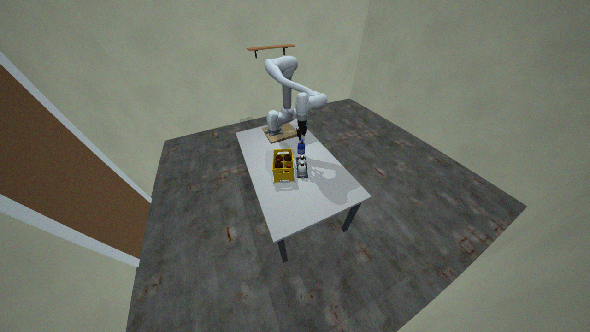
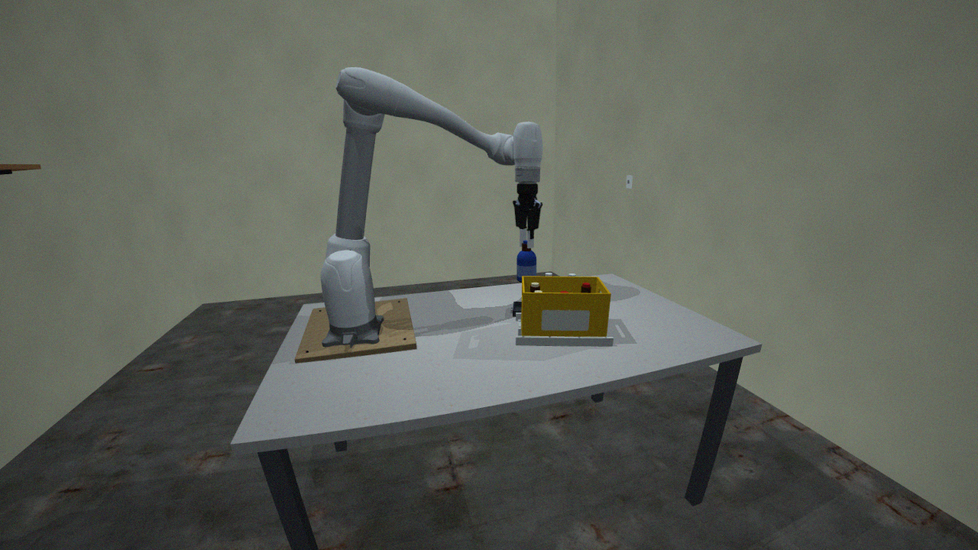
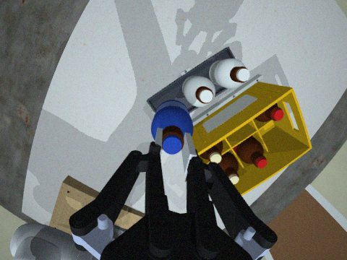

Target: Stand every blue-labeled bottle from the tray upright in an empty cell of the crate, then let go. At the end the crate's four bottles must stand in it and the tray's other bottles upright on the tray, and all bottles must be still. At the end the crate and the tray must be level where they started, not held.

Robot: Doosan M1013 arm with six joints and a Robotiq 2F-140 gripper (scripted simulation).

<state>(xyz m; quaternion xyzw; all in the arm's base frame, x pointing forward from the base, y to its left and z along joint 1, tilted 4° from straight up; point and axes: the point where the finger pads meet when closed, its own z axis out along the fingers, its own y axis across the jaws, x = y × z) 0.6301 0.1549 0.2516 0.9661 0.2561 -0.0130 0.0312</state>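
The blue-labeled bottle lies 9 cm below my hand. The rest, counted from my hand: yellow crate 21 cm to the right, 21 cm below, 7 cm ahead.
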